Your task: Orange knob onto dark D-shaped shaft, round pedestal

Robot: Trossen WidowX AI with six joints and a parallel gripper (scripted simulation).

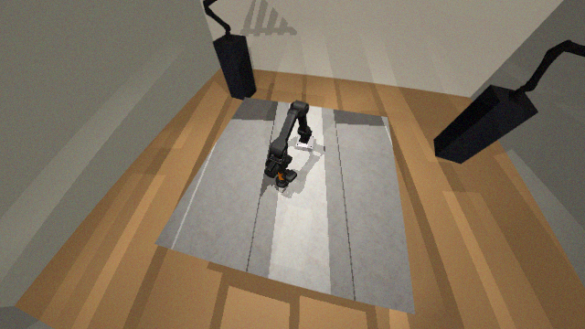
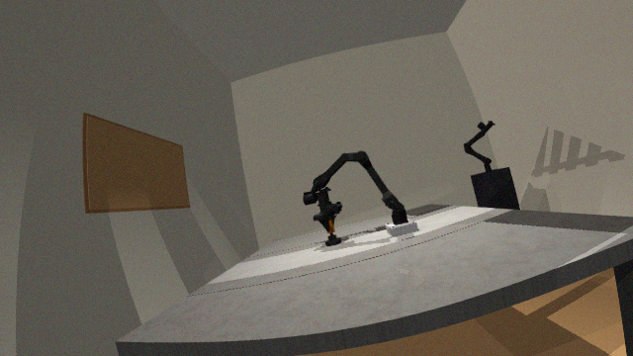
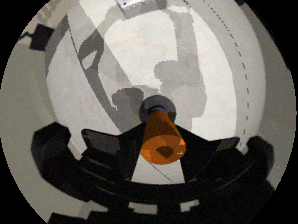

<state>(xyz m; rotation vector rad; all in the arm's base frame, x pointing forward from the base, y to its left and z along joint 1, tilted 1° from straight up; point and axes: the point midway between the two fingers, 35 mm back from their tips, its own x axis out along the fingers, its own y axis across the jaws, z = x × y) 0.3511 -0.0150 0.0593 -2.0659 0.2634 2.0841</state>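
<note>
Right now the orange knob is 20 mm above my gripper tip. From my gripper tip the other things lie so: dark round pedestal: 40 mm below.
</note>
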